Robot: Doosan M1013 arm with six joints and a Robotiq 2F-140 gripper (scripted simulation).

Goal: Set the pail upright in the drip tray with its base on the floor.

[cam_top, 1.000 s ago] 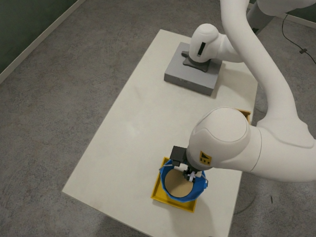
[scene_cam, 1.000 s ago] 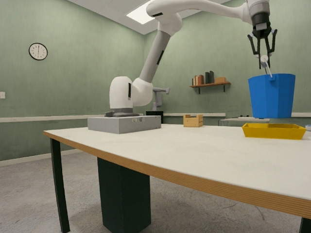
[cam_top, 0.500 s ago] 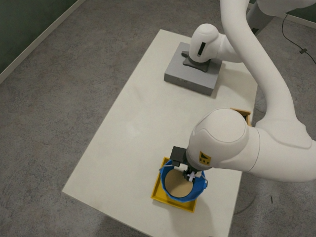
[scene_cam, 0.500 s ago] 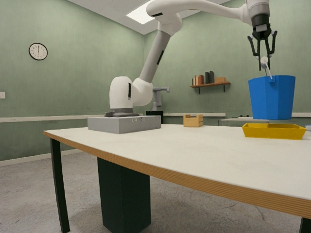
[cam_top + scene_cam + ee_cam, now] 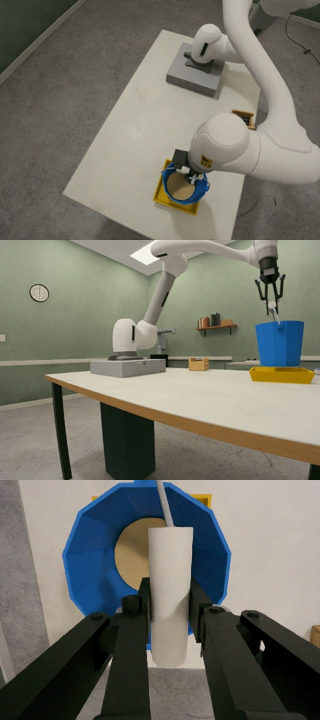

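My hand is 20 mm short of the blue pail and 110 mm above it. From my hand the other things lie so: yellow drip tray: 20 mm ahead, 310 mm below; small wooden box: 490 mm behind, 210 mm to the left, 280 mm below.
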